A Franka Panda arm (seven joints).
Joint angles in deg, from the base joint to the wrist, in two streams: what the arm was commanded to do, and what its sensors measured. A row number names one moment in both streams.
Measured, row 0:
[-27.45 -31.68 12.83 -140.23 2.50 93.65 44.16]
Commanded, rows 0 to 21:
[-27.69 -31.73 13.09 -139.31 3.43 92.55 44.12]
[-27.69 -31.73 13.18 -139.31 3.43 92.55 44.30]
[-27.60 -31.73 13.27 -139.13 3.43 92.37 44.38]
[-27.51 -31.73 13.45 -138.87 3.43 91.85 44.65]
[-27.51 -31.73 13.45 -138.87 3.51 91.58 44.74]
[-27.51 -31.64 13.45 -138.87 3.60 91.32 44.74]
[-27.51 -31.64 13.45 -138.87 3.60 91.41 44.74]
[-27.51 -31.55 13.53 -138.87 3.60 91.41 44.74]
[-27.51 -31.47 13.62 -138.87 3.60 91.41 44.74]
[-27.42 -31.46 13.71 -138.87 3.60 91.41 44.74]
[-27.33 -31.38 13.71 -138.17 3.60 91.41 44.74]
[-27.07 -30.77 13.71 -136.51 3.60 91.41 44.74]
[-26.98 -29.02 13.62 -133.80 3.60 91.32 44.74]
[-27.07 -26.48 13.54 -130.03 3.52 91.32 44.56]
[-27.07 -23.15 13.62 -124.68 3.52 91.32 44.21]
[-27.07 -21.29 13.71 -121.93 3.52 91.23 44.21]
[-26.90 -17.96 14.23 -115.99 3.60 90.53 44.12]
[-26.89 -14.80 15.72 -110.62 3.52 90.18 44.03]
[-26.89 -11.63 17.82 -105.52 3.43 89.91 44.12]
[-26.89 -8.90 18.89 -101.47 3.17 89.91 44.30]
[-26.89 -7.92 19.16 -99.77 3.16 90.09 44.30]
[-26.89 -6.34 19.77 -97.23 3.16 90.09 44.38]
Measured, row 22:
[-26.69 -16.48 16.80 -110.64 2.92 92.81 43.85]
